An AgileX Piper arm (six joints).
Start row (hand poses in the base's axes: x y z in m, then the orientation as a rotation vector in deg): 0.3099 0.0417 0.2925 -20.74 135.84 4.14
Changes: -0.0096 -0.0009 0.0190 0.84 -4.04 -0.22; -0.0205 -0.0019 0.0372 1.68 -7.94 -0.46; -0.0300 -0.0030 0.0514 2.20 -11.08 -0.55; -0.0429 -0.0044 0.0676 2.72 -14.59 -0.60; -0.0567 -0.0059 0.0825 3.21 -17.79 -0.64; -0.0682 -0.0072 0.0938 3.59 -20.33 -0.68; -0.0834 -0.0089 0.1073 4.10 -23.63 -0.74; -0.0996 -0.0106 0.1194 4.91 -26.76 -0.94; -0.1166 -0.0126 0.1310 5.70 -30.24 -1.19; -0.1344 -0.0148 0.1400 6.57 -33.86 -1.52; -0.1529 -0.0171 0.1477 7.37 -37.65 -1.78; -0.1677 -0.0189 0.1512 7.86 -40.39 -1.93; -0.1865 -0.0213 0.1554 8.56 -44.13 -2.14; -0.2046 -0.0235 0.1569 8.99 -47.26 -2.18; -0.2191 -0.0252 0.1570 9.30 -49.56 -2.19; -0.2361 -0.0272 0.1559 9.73 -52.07 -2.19; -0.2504 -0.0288 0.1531 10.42 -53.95 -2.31; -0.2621 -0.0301 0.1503 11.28 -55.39 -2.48; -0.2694 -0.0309 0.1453 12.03 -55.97 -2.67; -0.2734 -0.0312 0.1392 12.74 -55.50 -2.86; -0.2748 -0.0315 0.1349 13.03 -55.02 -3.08
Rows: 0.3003 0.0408 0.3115 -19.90 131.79 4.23; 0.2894 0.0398 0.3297 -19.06 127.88 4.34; 0.2799 0.0387 0.3439 -18.57 124.73 4.28; 0.2670 0.0373 0.3601 -18.11 121.22 4.18; 0.2532 0.0358 0.3750 -17.69 118.01 4.10; 0.2417 0.0345 0.3863 -17.35 115.46 4.03; 0.2265 0.0328 0.3998 -16.89 112.15 3.94; 0.2103 0.0311 0.4119 -16.16 109.00 4.15; 0.1933 0.0291 0.4235 -15.37 105.50 4.25; 0.1755 0.0269 0.4325 -14.47 101.87 4.36; 0.1570 0.0246 0.4402 -13.66 98.07 4.40; 0.1422 0.0228 0.4437 -13.16 95.33 4.35; 0.1234 0.0204 0.4479 -12.46 91.58 4.30; 0.1053 0.0182 0.4494 -12.07 88.45 4.16; 0.0908 0.0165 0.4495 -11.81 86.15 4.06; 0.0738 0.0145 0.4484 -11.49 83.62 4.05; 0.0595 0.0129 0.4456 -10.99 81.69 4.35; 0.0478 0.0116 0.4428 -10.41 80.18 4.86; 0.0405 0.0108 0.4378 -9.89 79.53 5.40; 0.0365 0.0105 0.4317 -9.46 79.91 6.09; 0.0351 0.0102 0.4274 -9.15 80.36 6.37
